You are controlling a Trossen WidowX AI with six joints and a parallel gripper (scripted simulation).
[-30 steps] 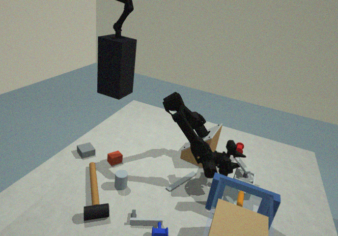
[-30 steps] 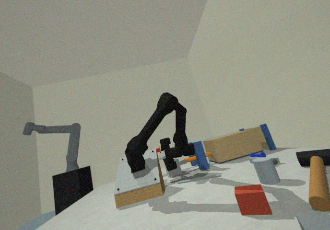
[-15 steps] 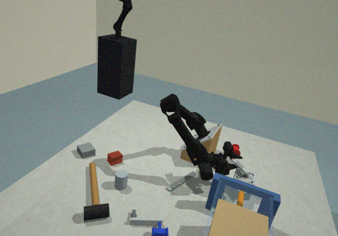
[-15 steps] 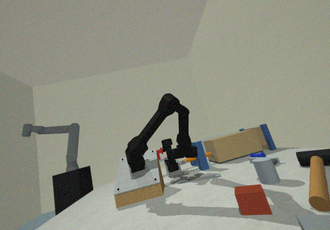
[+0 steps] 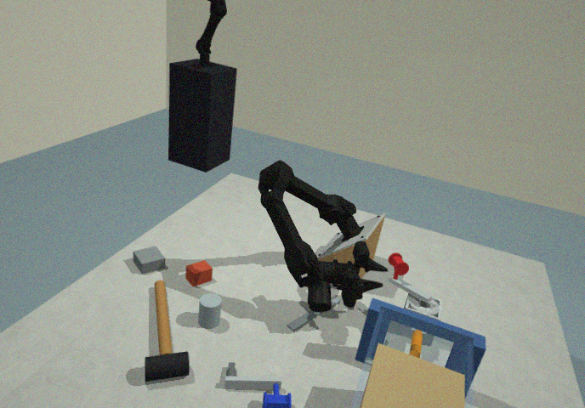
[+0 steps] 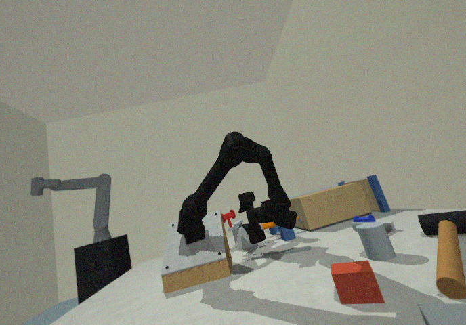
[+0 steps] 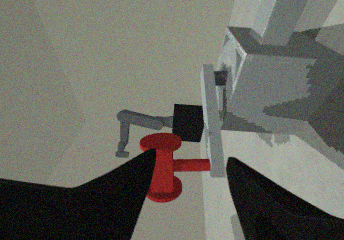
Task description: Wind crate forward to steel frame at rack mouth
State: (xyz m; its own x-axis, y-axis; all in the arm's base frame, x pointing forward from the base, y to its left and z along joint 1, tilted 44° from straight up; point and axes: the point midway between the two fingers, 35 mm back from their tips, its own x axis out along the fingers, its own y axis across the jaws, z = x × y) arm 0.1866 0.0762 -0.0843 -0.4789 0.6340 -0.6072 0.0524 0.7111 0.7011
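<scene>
Right now the red knob is 50 mm behind my gripper tip, 20 mm to the left of it and 10 mm above it. Round my gripper tip: blue steel frame 150 mm ahead, 130 mm to the left, 20 mm below; red-knobbed crank handle 30 mm behind, 60 mm to the left, 20 mm below; winch 20 mm behind, 110 mm to the left, 100 mm below.
</scene>
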